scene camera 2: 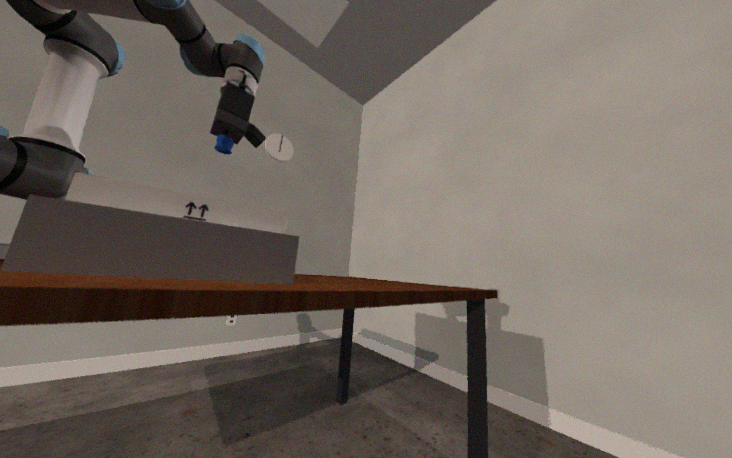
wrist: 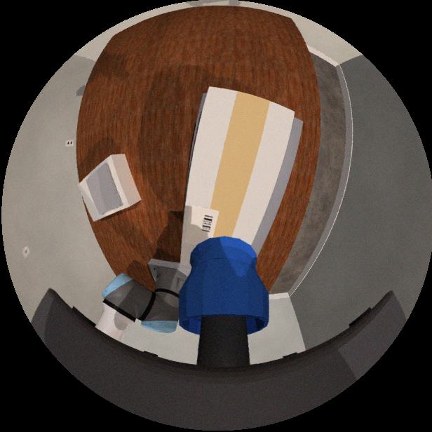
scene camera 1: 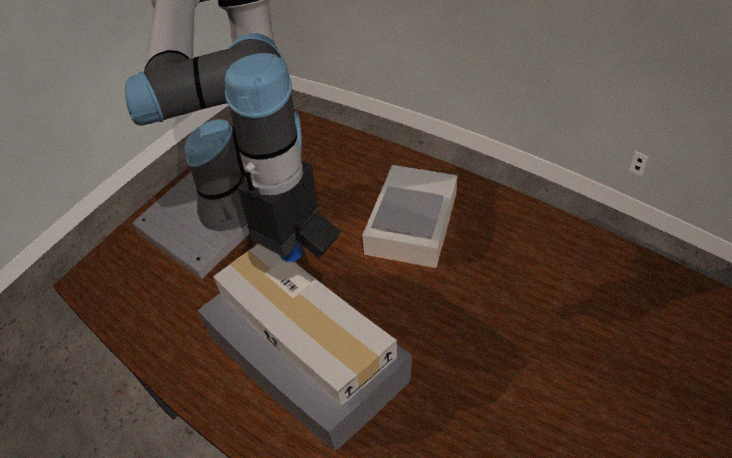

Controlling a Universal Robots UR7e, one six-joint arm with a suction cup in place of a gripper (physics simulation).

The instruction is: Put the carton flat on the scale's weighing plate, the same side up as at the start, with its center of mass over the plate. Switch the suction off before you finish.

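Frame: origin at the arm's base, x ahead, y left, z up, level; millimetres.
Where they show: hand at its tool point: (scene camera 2: 223, 150) (scene camera 1: 291, 252); arm's base at its link origin: (scene camera 1: 226, 208).
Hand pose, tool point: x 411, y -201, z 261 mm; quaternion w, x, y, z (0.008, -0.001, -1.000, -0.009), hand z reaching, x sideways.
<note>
Things, the pixels of their centre, and the offset from my tool point. Level surfaces: height alone.
- long white carton at the middle of its body: (scene camera 1: 298, 316) (scene camera 2: 201, 216) dx -12, dy -6, dz -167 mm
- grey block at the middle of its body: (scene camera 1: 300, 348) (scene camera 2: 194, 251) dx -11, dy -25, dz -245 mm
- white scale at the middle of its body: (scene camera 1: 413, 210) dx -14, dy +403, dz -255 mm
- wooden table at its surface level: dz -294 mm
The long white carton (scene camera 1: 318, 318) (scene camera 2: 134, 197) (wrist: 245, 140) lies flat on a grey block (scene camera 1: 367, 399) (scene camera 2: 161, 243) (wrist: 293, 145), tape and barcode label on top, its side arrows pointing up. The white scale (scene camera 1: 402, 251) (wrist: 127, 182) stands apart on the table, its grey weighing plate (scene camera 1: 407, 210) (wrist: 105, 190) bare; the scale does not show in scene camera 2. My suction gripper (scene camera 1: 292, 253) (scene camera 2: 224, 144) (wrist: 224, 285) is open, its blue cup pointing down, holding nothing. It is above the carton's label end, near the arm base, with a gap below it in scene camera 2.
The arm's grey base plate (scene camera 1: 178, 232) (wrist: 162, 267) is mounted on the wooden table (scene camera 1: 485, 378) (scene camera 2: 404, 291) (wrist: 165, 75) near the carton's label end. Walls stand behind the table. The grey block is near one table edge.
</note>
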